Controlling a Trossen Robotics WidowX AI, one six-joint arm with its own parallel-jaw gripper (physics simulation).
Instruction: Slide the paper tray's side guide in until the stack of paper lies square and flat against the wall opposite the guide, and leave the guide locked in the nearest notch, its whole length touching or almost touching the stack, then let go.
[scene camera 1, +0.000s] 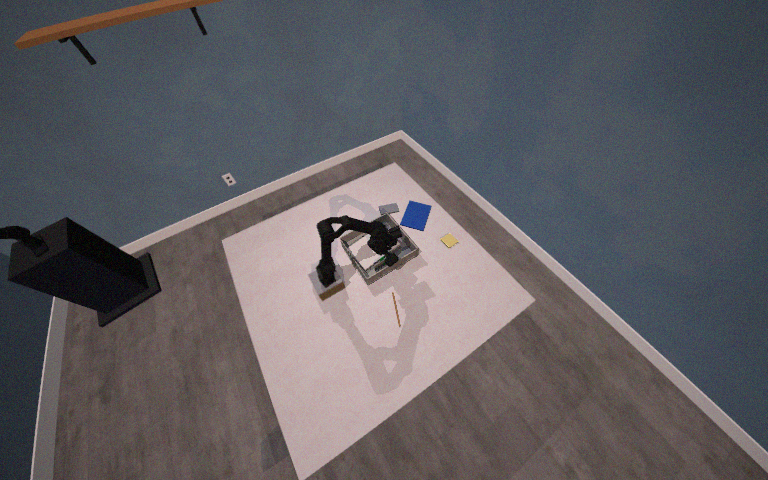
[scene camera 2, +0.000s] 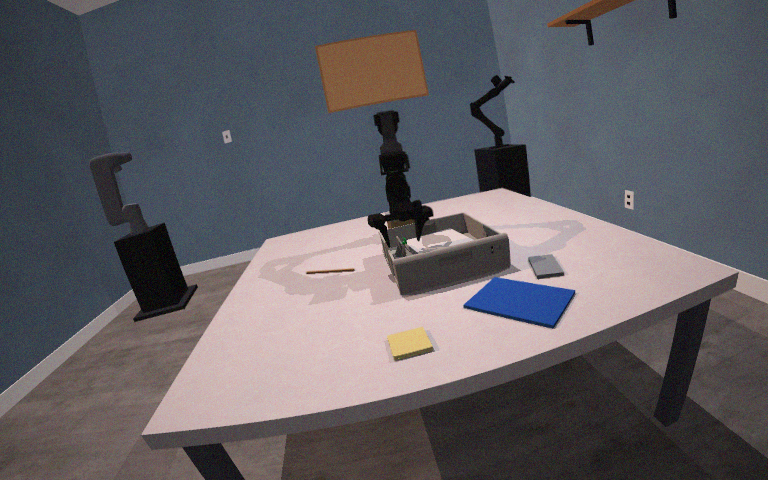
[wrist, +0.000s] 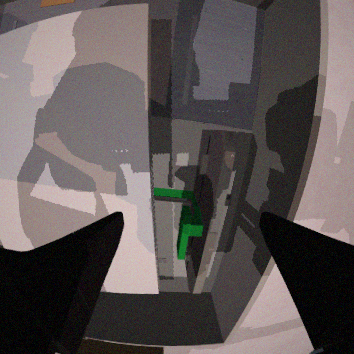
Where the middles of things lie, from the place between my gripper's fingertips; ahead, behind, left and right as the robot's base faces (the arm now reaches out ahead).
My hand is 2 cm above the side guide (wrist: 198, 226). Round my hand: white paper stack (scene camera 2: 448, 237) 12 cm to the left, 4 cm below, 2 cm ahead; then yellow sticky pad (scene camera 2: 413, 342) 39 cm ahead, 13 cm to the right, 6 cm below; then blue book (scene camera 2: 542, 305) 39 cm ahead, 13 cm to the left, 6 cm below.
